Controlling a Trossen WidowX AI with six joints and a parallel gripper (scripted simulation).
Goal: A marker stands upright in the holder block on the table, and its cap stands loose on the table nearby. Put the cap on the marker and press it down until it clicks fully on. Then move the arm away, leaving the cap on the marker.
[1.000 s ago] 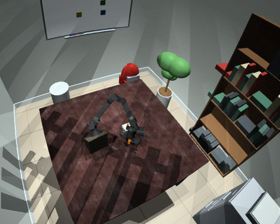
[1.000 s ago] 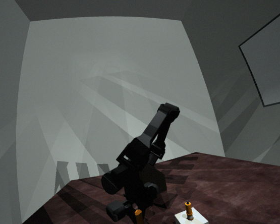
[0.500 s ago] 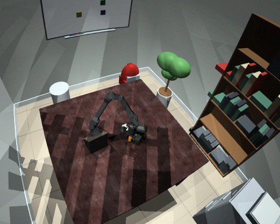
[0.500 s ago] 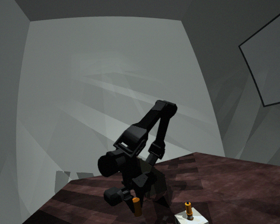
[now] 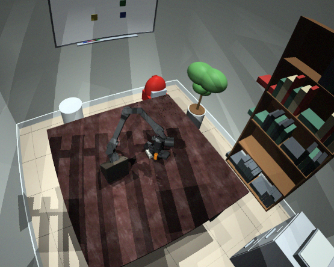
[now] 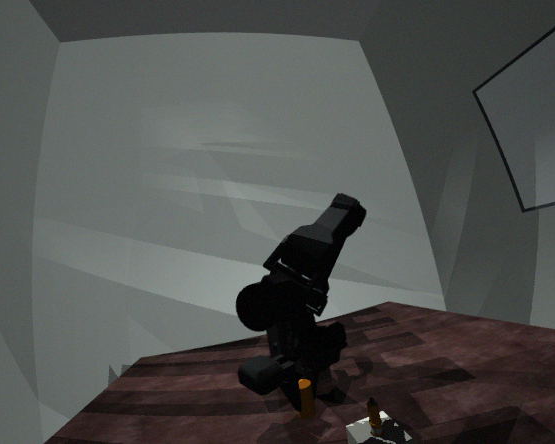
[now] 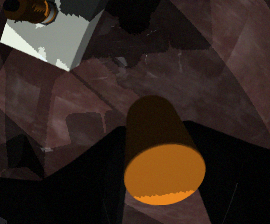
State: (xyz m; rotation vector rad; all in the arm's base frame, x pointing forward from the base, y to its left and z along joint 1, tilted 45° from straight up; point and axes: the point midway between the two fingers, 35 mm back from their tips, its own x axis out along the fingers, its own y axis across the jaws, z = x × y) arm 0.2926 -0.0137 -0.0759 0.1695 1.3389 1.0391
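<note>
My gripper tip is now 100 mm to the right of the orange marker, 30 mm short of it and 30 mm above it. The rest, counted from my gripper tip: orange cap (10 mm above).
</note>
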